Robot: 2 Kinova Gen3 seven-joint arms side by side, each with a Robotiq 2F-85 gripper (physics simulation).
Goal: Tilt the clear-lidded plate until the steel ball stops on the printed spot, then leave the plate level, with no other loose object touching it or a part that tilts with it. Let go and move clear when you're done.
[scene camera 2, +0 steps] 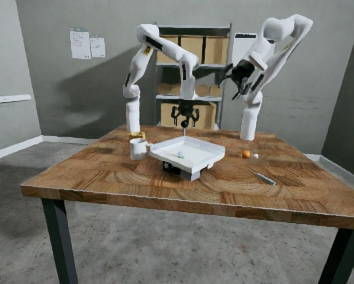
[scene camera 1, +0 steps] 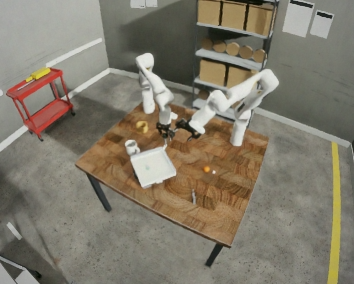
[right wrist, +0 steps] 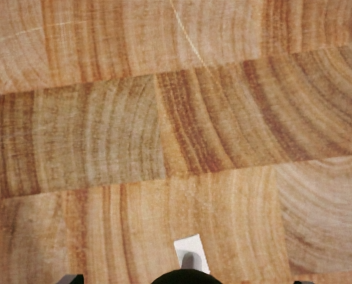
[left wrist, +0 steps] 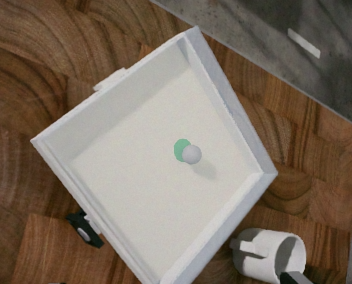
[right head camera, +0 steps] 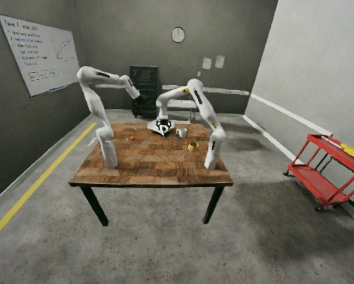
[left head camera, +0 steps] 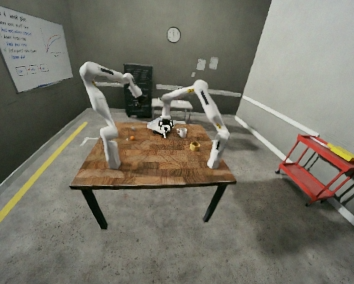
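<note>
The white plate (scene camera 1: 161, 178) (scene camera 2: 210, 161) (left wrist: 220, 220) looks near level; slight tilt cannot be ruled out. The grey steel ball (scene camera 2: 180, 154) (left wrist: 192, 154) overlaps the edge of the green printed spot (scene camera 1: 147, 168) (left wrist: 180, 149) in the left wrist view. My right gripper (scene camera 1: 165, 134) (scene camera 2: 184, 122) is open around a black round knob (right wrist: 186, 278) on a thin upright stem (scene camera 2: 184, 132) at the plate's edge; whether a finger touches the knob is unclear. My left gripper (scene camera 2: 229, 90) is open and empty, high above the table. The clear lid cannot be made out.
A white mug (scene camera 1: 131, 146) (scene camera 2: 138, 149) (left wrist: 270, 255) stands close beside the plate, its handle toward it; contact is unclear. A yellow ring (left head camera: 194, 146) (scene camera 1: 142, 126), an orange ball (scene camera 1: 206, 169) (scene camera 2: 245, 154), a small white ball (scene camera 2: 256, 156) and a grey bar (scene camera 2: 265, 178) lie farther off.
</note>
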